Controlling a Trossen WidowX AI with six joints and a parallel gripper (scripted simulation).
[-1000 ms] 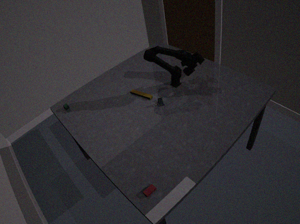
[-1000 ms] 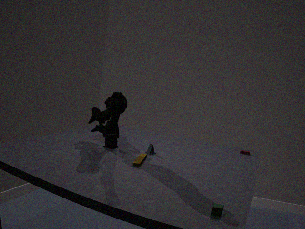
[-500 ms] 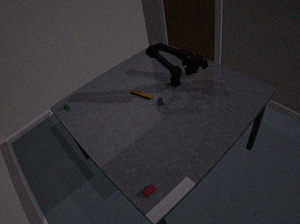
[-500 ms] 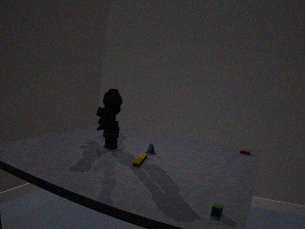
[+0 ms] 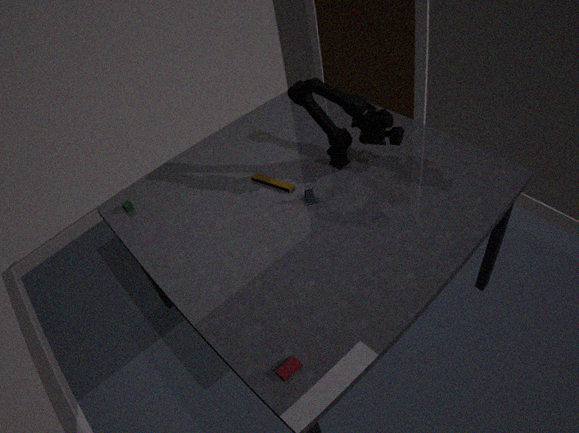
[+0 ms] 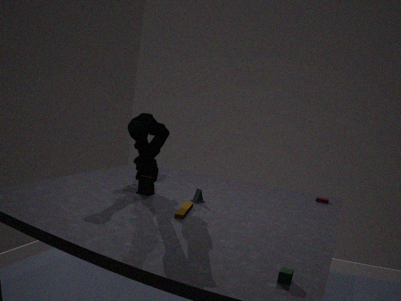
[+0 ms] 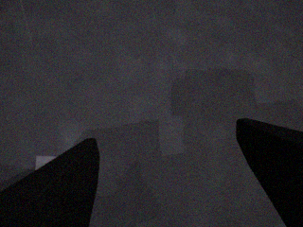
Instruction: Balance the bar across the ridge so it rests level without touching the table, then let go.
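Right now my gripper tip is 400 mm short of the yellow bar, 280 mm to the left of it and 70 mm above it. Round my gripper tip: green cube: 880 mm ahead, 660 mm to the right, 60 mm below; then red block: 880 mm ahead, 340 mm to the left, 70 mm below.
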